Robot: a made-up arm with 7 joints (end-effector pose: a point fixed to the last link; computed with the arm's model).
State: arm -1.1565 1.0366 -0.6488 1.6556 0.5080 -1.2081 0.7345
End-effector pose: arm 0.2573 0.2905 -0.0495 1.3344 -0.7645 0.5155
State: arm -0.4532 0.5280 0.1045 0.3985 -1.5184 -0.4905 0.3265
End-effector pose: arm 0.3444 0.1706 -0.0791 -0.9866 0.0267 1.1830
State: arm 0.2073 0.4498 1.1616 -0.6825 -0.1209 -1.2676 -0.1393
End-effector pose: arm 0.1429 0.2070 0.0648 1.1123 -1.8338 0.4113
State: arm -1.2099 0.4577 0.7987 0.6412 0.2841 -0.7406 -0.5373
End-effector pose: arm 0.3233 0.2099 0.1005 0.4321 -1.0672 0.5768
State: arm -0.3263 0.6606 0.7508 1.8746 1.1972 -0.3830 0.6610
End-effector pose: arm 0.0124 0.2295 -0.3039 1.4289 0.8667 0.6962
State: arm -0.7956 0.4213 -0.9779 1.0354 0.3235 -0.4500 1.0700
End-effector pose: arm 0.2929 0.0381 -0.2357 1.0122 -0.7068 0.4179
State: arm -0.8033 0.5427 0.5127 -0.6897 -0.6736 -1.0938 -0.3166
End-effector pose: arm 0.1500 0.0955 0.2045 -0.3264 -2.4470 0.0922
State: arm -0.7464 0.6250 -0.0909 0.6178 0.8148 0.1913 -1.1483
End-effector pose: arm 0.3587 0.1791 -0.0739 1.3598 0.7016 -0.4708
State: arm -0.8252 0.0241 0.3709 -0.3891 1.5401 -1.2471 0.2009
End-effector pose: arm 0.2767 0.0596 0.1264 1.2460 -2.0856 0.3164
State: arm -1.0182 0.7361 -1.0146 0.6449 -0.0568 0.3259 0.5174
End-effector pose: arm 0.3705 0.0745 -0.1481 1.4544 -0.2125 0.4990
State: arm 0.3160 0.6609 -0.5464 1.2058 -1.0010 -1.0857 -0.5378
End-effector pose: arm -0.0471 0.2385 -0.2778 0.5093 0.6301 0.3177
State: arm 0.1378 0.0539 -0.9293 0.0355 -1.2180 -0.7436 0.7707
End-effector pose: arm 0.1734 -0.1263 -0.1743 -0.8068 1.0433 0.9524
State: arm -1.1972 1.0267 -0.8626 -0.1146 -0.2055 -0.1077 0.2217
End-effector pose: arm 0.3356 -0.0548 0.0379 0.8096 -0.9575 -0.0783
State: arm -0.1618 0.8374 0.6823 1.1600 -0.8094 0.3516 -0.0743
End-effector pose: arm 0.1279 0.3576 -0.2216 -0.2752 0.8941 1.4693
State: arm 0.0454 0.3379 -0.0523 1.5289 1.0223 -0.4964 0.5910
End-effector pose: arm -0.0675 0.1773 -0.3278 1.3955 0.7137 -0.1471
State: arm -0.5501 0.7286 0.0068 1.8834 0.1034 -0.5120 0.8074
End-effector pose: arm 0.0888 0.2920 -0.2499 1.3660 0.5493 1.4186
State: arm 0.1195 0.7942 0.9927 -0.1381 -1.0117 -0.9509 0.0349
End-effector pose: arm 0.1801 0.2821 0.0662 -0.0205 -1.4699 1.0421
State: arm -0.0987 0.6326 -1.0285 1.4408 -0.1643 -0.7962 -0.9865
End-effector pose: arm 0.0170 0.2385 -0.2800 0.6115 1.1261 -1.2364
